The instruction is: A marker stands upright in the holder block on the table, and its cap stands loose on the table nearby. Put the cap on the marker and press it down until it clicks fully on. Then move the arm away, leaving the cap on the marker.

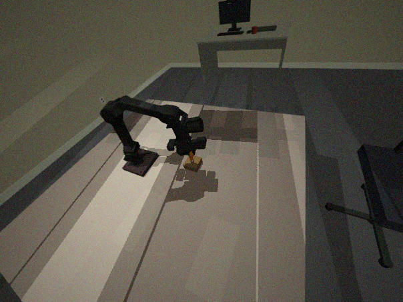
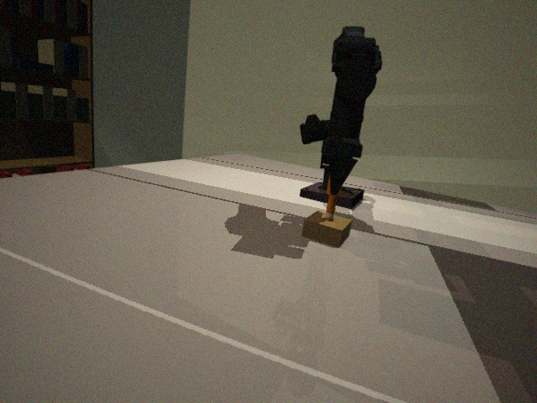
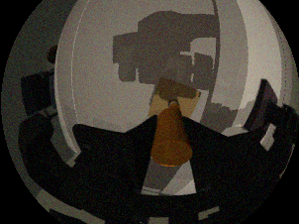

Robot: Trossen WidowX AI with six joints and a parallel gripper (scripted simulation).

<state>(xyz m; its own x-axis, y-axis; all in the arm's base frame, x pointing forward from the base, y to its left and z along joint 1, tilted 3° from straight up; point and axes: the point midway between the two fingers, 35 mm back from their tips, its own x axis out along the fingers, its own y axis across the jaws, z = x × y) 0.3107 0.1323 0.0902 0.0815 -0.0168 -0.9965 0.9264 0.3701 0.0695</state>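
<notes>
My gripper tip is 3 cm below the orange cap. Round my gripper tip: thin pale band (1 cm behind, 4 cm below); then holder block (1 cm behind, 7 cm below).
</notes>
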